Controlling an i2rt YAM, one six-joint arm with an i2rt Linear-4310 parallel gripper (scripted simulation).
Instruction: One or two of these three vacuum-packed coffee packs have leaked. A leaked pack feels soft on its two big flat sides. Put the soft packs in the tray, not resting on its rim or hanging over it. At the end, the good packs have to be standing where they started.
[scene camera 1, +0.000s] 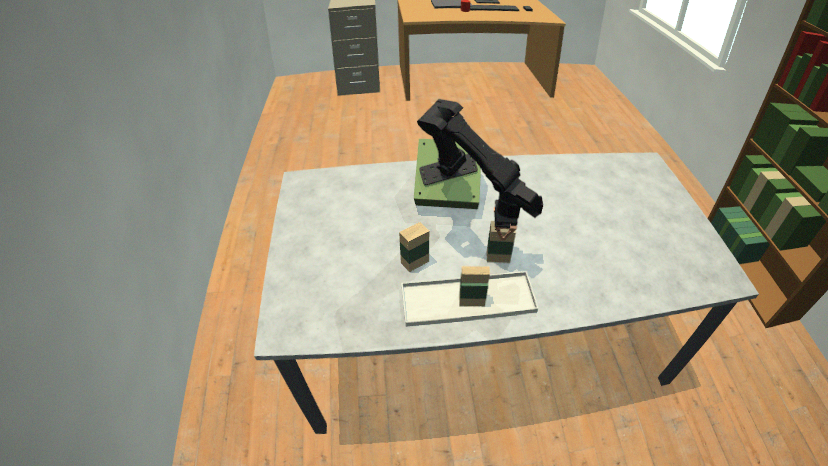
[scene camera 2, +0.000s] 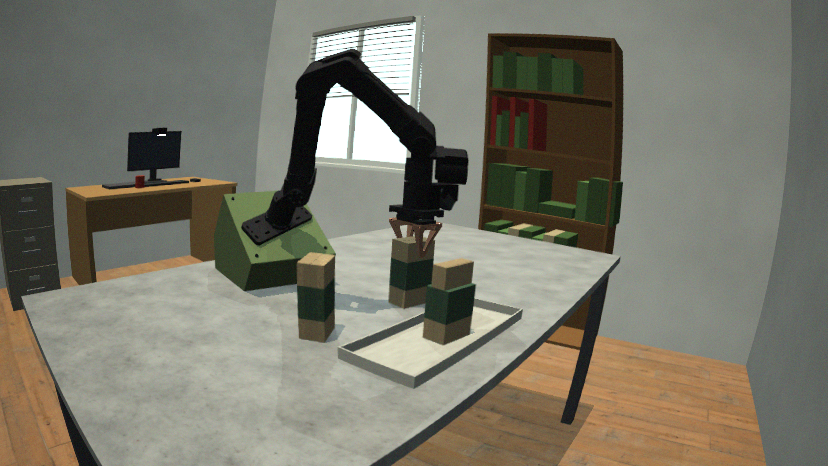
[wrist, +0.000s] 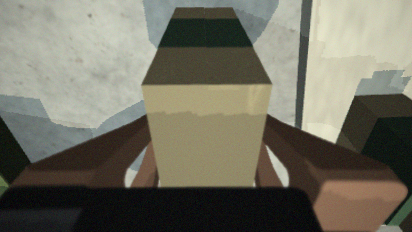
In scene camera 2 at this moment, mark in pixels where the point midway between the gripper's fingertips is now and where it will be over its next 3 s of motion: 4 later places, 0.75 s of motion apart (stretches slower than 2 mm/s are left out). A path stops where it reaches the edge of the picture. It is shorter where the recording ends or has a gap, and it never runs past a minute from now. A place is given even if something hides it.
My gripper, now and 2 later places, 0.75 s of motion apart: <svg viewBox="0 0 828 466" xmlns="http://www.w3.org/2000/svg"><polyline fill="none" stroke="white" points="413,254 417,237 414,215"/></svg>
